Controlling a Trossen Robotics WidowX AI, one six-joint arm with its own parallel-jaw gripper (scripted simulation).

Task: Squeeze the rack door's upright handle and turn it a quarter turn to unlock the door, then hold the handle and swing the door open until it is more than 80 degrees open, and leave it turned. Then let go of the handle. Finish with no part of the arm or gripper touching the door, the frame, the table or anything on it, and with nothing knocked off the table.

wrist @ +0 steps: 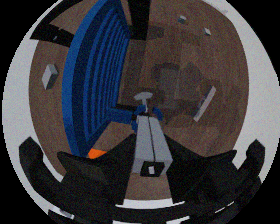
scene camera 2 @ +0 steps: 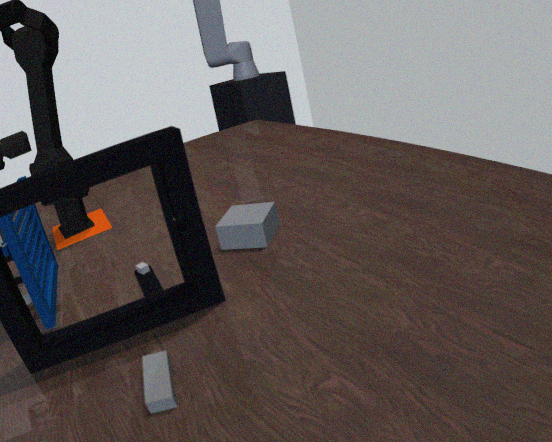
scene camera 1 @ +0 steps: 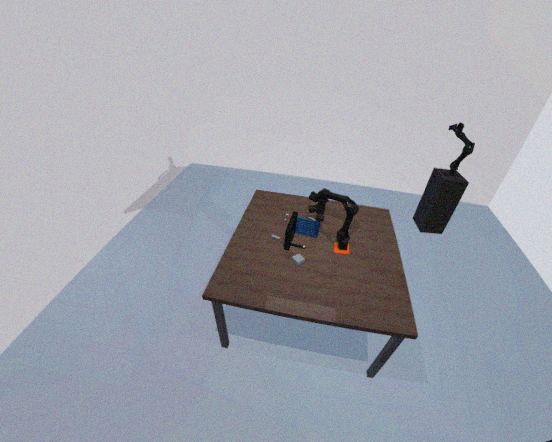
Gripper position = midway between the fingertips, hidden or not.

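I can see my gripper (wrist: 148,137), and a flat grey piece (scene camera 2: 160,395) is here in the scene with it.
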